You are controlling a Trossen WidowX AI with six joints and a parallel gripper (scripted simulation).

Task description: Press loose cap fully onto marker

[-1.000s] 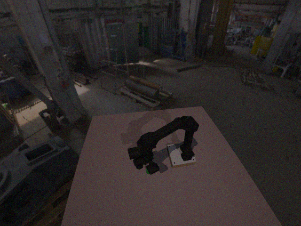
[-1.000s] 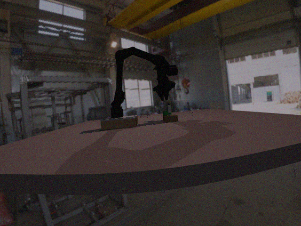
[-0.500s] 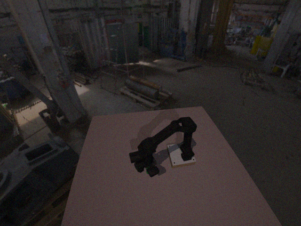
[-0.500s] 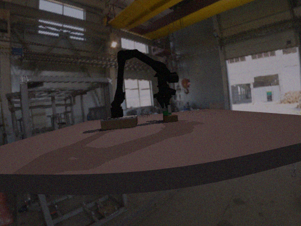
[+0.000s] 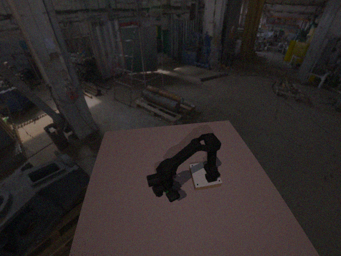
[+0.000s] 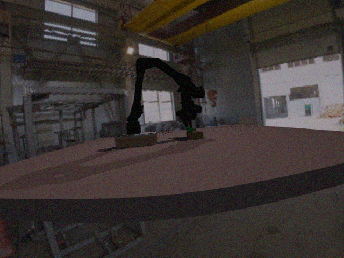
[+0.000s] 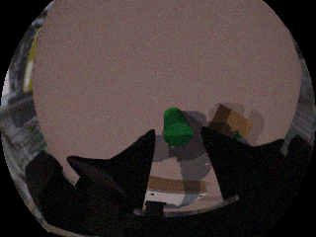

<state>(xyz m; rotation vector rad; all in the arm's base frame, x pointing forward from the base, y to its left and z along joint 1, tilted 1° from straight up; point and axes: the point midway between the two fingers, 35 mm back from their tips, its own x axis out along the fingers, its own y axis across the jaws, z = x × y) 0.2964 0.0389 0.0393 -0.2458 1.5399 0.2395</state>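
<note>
Right now my gripper tip is 20 mm above the green cap. The rest, counted from my gripper tip: tan holder block 110 mm to the right, 30 mm below.
</note>
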